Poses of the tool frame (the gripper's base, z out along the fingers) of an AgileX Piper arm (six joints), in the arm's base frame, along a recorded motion.
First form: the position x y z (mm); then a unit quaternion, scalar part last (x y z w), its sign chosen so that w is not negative.
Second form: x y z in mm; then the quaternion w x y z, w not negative. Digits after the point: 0 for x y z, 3 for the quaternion.
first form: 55 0 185 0.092 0.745 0.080 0.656
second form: 55 0 185 0.656 0.092 0.745 0.080
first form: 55 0 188 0.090 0.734 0.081 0.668
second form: 55 0 188 0.668 0.090 0.734 0.081
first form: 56 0 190 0.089 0.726 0.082 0.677
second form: 56 0 190 0.677 0.089 0.726 0.082
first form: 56 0 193 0.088 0.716 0.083 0.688
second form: 56 0 193 0.688 0.088 0.716 0.083
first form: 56 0 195 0.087 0.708 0.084 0.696
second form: 56 0 195 0.696 0.087 0.708 0.084
